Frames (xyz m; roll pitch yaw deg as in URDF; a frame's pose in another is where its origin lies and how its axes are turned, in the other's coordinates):
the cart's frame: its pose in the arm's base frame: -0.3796 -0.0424 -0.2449 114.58 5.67 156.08
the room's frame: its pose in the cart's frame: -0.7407 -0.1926 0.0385 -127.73 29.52 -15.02
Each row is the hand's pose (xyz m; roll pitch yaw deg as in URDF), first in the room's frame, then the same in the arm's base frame.
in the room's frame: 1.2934 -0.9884 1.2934 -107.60 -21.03 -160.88
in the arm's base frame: -1.2266 0.2248 0.9166 -102.90 -27.47 26.46
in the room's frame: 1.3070 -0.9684 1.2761 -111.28 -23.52 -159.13
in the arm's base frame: -1.2356 0.2051 0.8963 -106.70 -30.08 28.07
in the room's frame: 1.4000 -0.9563 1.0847 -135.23 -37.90 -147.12
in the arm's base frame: -1.3127 0.2012 0.6976 -131.68 -45.16 39.80
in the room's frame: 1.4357 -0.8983 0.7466 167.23 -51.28 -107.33
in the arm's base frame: -1.3163 0.1786 0.3535 161.99 -58.40 86.24
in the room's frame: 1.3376 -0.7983 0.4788 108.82 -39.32 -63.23
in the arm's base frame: -1.1859 0.1274 0.0857 99.35 -42.22 132.24
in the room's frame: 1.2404 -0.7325 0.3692 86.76 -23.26 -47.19
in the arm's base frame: -1.0723 0.0909 -0.0218 78.38 -24.25 145.46
